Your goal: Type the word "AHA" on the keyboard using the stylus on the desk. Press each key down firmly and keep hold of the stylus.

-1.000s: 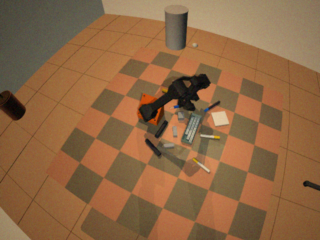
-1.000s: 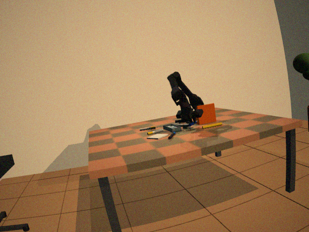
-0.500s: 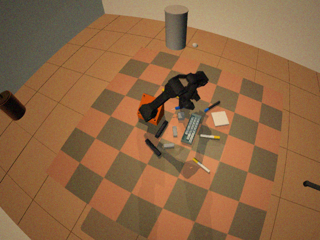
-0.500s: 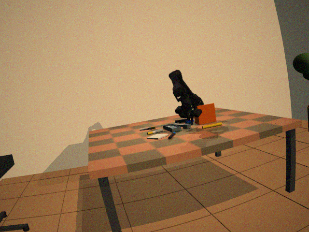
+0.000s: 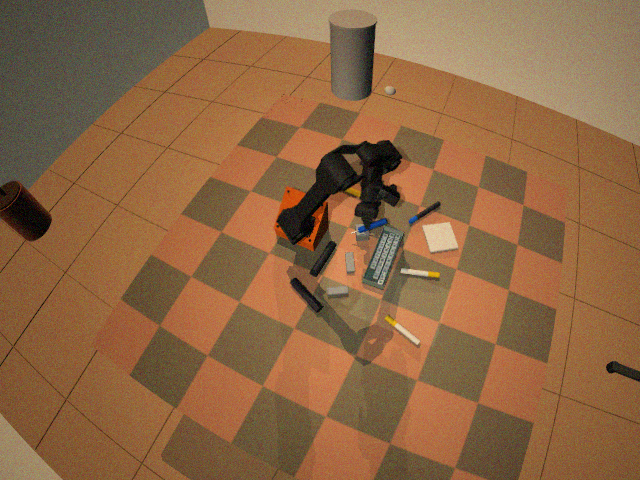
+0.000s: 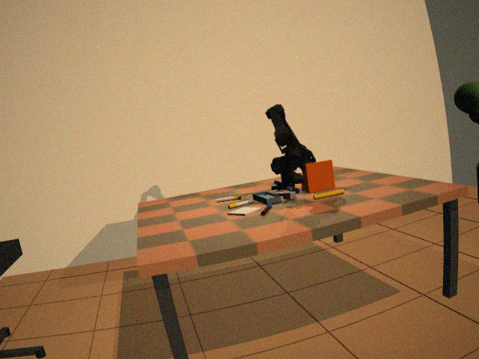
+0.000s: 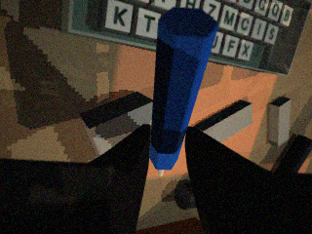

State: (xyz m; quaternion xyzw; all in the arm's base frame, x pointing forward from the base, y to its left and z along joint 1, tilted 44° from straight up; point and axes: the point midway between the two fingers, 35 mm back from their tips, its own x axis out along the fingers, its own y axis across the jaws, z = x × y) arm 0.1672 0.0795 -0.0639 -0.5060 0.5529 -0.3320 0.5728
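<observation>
Now: gripper tip 10 mm to the left of the blue stylus, 10 mm past it and 10 mm above it. Round my gripper tip: white pad: 220 mm ahead, 110 mm to the left, 50 mm below; blue-tipped dark pen: 150 mm to the left, 130 mm ahead, 50 mm below; yellow stick: 150 mm to the left, 150 mm behind, 50 mm below.
</observation>
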